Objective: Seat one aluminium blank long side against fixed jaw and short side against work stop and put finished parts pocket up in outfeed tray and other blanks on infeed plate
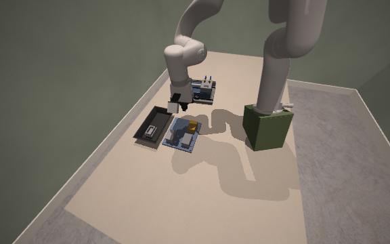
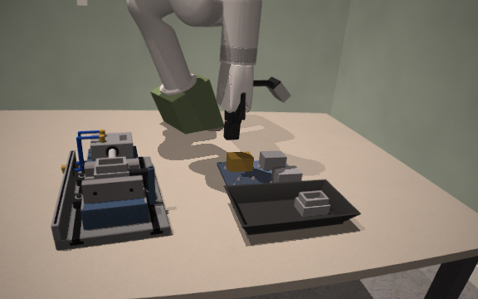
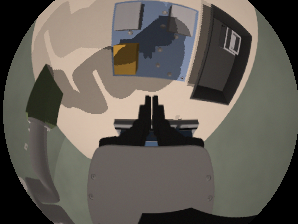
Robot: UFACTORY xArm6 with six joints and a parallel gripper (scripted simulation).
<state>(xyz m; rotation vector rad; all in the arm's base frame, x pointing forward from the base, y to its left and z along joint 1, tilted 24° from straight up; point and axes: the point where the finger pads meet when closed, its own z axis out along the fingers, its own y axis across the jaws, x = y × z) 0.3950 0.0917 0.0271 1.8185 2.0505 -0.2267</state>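
Now: the brass blank 100 mm below my hand, 50 mm behind it and 40 mm to the left of it. Round my hand: vise (250 mm to the right, 90 mm below, 40 mm ahead).
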